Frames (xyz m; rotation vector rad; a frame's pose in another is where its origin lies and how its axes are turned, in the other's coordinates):
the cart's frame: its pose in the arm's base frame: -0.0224 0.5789 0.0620 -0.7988 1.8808 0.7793
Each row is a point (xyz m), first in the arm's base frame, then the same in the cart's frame.
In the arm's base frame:
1: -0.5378 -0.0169 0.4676
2: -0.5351 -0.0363 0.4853
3: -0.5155 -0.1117 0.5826
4: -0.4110 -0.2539 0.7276
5: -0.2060 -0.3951 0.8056
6: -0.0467 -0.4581 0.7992
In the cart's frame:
1: -0.0566 0.1296 -0.8747
2: -0.0696 0.1193 -0.8952
3: -0.1497 0.0775 -0.9812
4: -0.2905 -0.0616 -1.0952
5: -0.4076 -0.2915 -1.1332
6: -0.4475 -0.4551 -1.1010

